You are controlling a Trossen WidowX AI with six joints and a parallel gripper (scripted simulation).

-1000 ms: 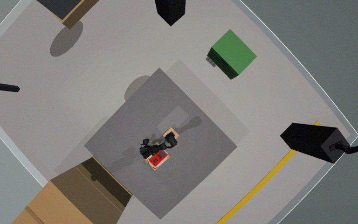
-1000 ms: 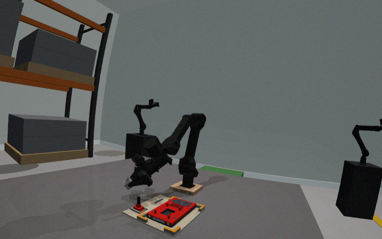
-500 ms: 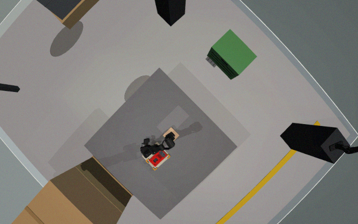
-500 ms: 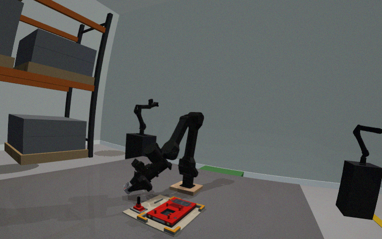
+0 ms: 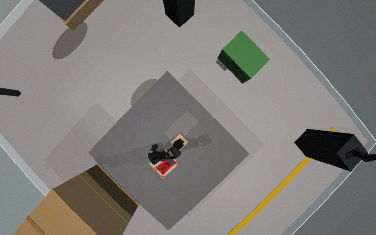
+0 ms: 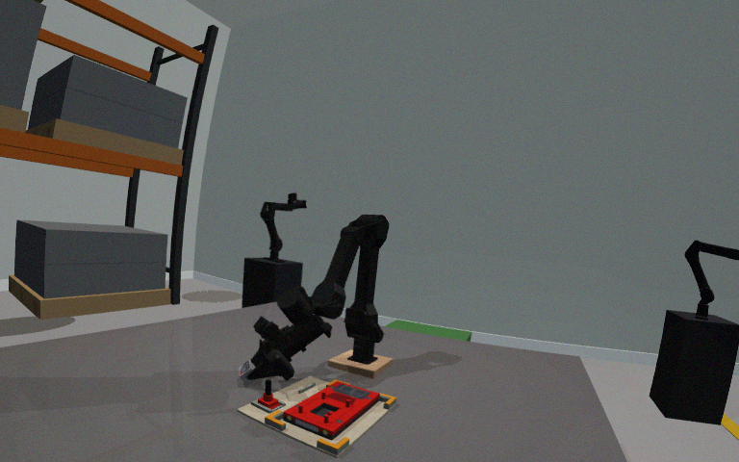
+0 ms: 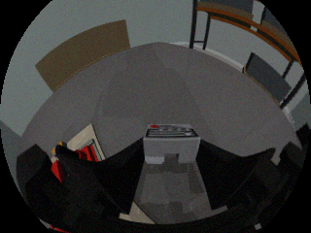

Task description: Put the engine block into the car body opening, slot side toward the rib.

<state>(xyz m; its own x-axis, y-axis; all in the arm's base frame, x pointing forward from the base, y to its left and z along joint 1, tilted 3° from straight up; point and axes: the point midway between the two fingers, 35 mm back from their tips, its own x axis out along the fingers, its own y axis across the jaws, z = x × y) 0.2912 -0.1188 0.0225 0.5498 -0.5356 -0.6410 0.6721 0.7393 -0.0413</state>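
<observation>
My gripper tip is now 50 mm short of the black post, 110 mm to the right of it and 10 mm below it. The rest, counted from my gripper tip: engine block: 10 mm behind, 10 mm to the left.
</observation>
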